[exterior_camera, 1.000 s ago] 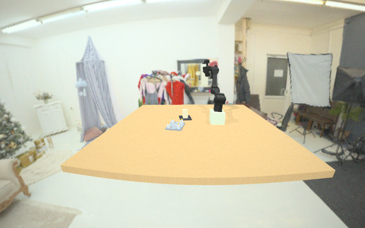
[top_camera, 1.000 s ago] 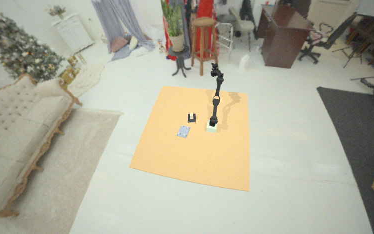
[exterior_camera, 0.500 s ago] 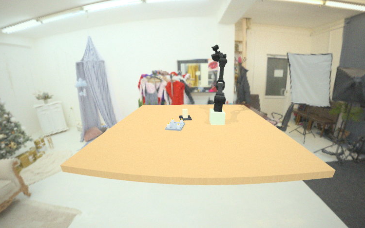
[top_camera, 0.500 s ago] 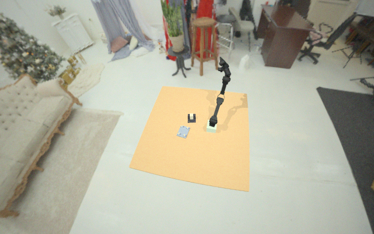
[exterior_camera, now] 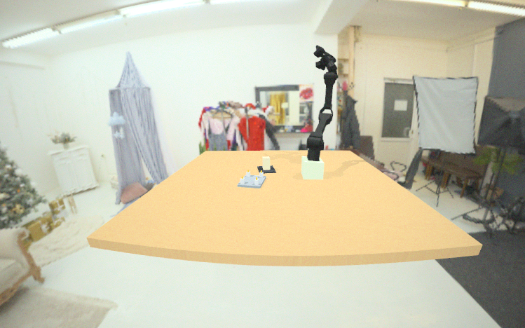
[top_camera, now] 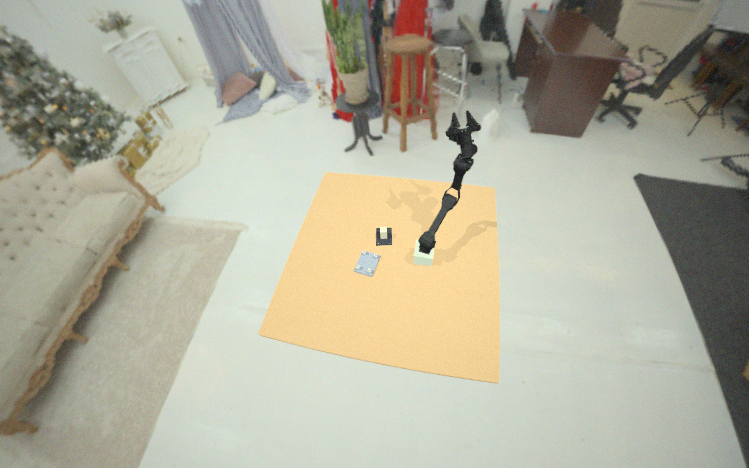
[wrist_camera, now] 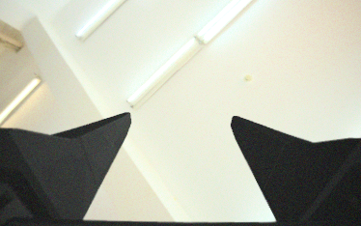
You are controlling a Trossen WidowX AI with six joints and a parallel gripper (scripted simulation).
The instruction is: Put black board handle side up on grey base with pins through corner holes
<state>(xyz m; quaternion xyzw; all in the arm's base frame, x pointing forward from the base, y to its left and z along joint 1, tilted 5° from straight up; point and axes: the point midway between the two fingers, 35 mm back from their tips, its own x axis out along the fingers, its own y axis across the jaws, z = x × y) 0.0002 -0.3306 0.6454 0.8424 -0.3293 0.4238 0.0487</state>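
My gripper tip is 75 cm above the black board, 32 cm short of it and 28 cm to the right of it. Also, from my gripper tip: grey base 77 cm below, 49 cm to the left, 35 cm ahead.
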